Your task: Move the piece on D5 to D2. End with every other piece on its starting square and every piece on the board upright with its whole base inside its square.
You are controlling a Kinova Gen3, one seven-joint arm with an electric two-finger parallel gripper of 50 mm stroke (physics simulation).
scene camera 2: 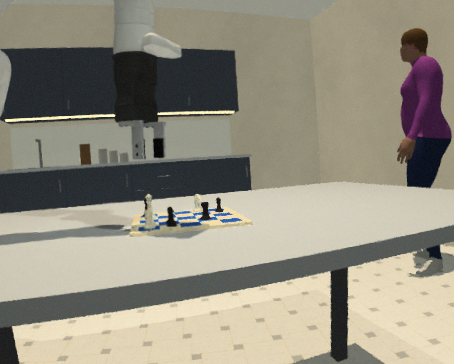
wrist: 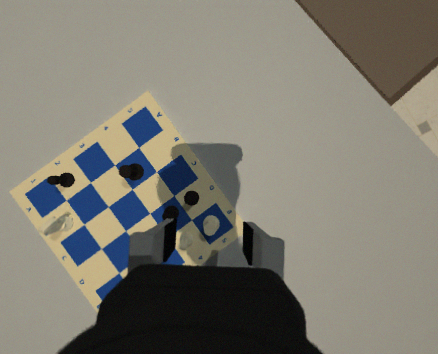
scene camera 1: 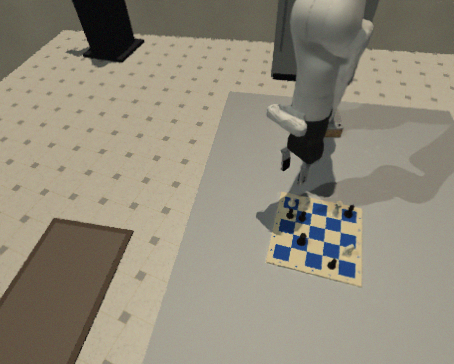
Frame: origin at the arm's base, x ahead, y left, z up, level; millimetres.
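Seen in the pictures: gripper, between the fingertips: [scene camera 2: 149,158] [wrist: 209,234] [scene camera 1: 293,175].
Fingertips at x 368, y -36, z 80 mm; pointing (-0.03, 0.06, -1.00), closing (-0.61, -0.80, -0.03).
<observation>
A point is followed by its place in that frame.
The black piece on D5 [scene camera 1: 290,214] @(x 401, y -21, z -33 mm) [scene camera 2: 170,217] @(x 396, y -25, z -29 mm) [wrist: 191,198] @(x 398, y -25, z -16 mm) stands upright in its cream square on the chessboard [scene camera 1: 297,256] @(x 507, y 17, z -46 mm) [scene camera 2: 242,223] @(x 523, y -54, z -47 mm) [wrist: 117,142] @(x 510, y 16, z -45 mm). A black piece on D4 [scene camera 1: 302,216] @(x 399, y 10, z -32 mm) [wrist: 170,213] @(x 397, y 7, z -24 mm) and a pale piece on E5 [scene camera 1: 292,203] @(x 363, y -22, z -35 mm) [scene camera 2: 149,215] @(x 359, y -30, z -21 mm) [wrist: 211,225] @(x 359, y -27, z -12 mm) stand on neighbouring squares. The blue square D2 [scene camera 1: 333,224] @(x 391, y 91, z -46 mm) [wrist: 121,251] @(x 393, y 91, z -45 mm) holds no piece. My gripper [scene camera 1: 294,172] @(x 368, y -36, z 80 mm) [scene camera 2: 148,156] @(x 368, y -36, z 80 mm) [wrist: 209,234] @(x 368, y -36, z 80 mm) is open and empty, well above the board near its E edge. In the wrist view the gripper body hides the board's E1 corner.
Pale pieces stand on E4 [scene camera 1: 306,202] @(x 363, y 12, z -17 mm) [wrist: 186,240] @(x 360, y 9, z -24 mm), E2 [scene camera 1: 338,209] @(x 360, y 95, z -20 mm) and B1 [scene camera 1: 349,249] @(x 468, y 127, z -19 mm) [wrist: 59,224] @(x 462, y 124, z -26 mm). Black pieces stand on E1 [scene camera 1: 349,211] @(x 352, y 124, z -27 mm), B4 [scene camera 1: 301,239] @(x 473, y 17, z -22 mm) [wrist: 131,171] @(x 462, y 13, z -14 mm) and A2 [scene camera 1: 332,263] @(x 512, y 94, z -24 mm) [wrist: 62,179] @(x 506, y 93, z -30 mm). A person [scene camera 2: 424,105] stands beyond the table [scene camera 2: 300,225] @(x 613, y -105, z -51 mm).
</observation>
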